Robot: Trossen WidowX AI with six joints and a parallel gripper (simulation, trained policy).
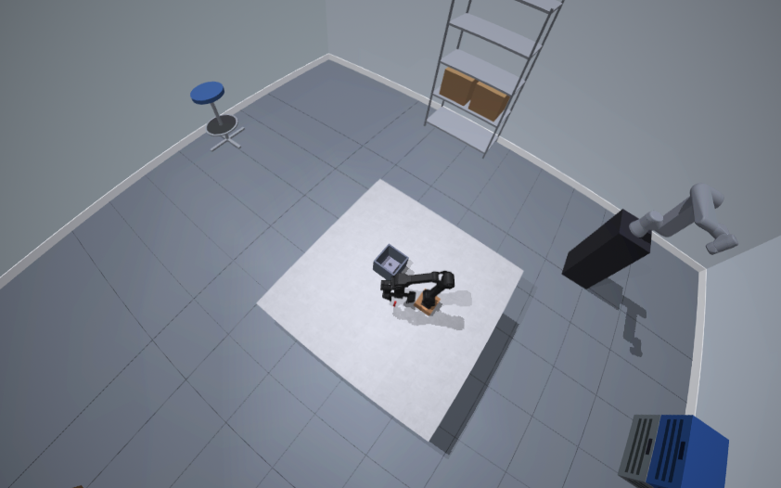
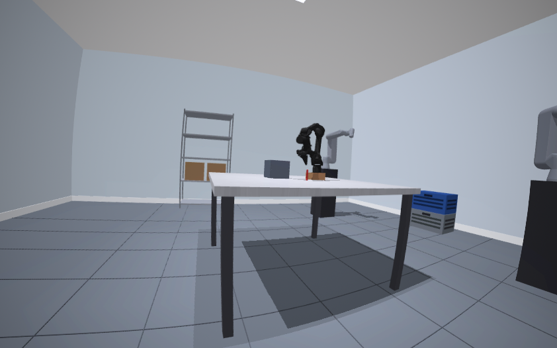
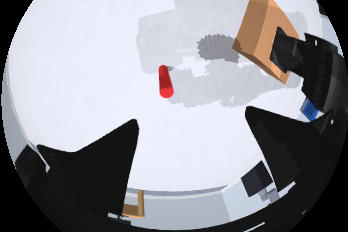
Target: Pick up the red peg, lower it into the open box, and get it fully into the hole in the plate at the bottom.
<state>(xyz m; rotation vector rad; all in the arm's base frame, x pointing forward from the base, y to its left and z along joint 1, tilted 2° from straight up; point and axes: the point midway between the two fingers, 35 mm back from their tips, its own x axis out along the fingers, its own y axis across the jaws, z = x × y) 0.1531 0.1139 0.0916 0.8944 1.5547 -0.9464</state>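
Right now the red peg is 80 mm below my gripper tip and 20 mm ahead of it. The rest, counted from my gripper tip: grey plate (200 mm to the right, 180 mm ahead, 70 mm below).
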